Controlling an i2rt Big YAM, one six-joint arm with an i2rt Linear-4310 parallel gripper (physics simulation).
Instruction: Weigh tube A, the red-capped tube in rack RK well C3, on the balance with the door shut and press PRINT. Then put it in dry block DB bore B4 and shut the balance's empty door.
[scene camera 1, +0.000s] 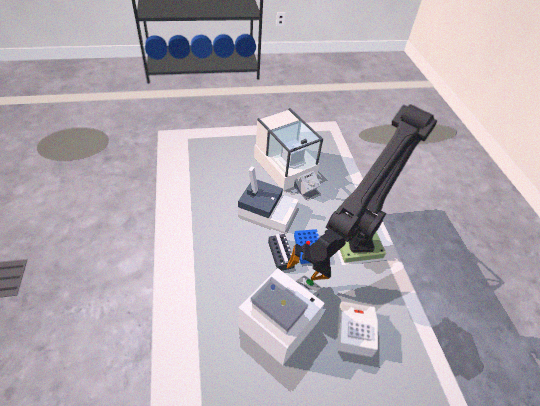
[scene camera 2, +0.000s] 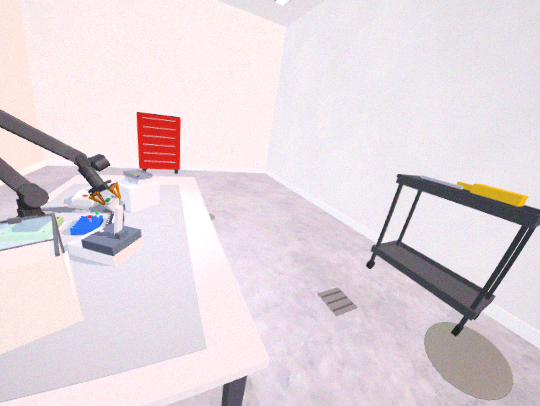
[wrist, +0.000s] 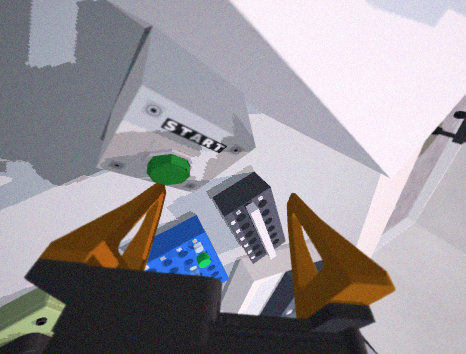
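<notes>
The red-capped tube A stands in the blue rack RK; its well cannot be read, and its cap does not show in the wrist view. A green-capped tube stands in the same rack. My gripper is wide open and empty, near the green START button, off the rack's edge. The glass-walled balance stands at the far end; its door's state cannot be told. A white unit with bores, apparently dry block DB, stands beyond the START box.
A white machine with a grey lid stands close beside the gripper. A black rack stands beside the blue rack. A dark-topped device with an upright post stands between the racks and the balance.
</notes>
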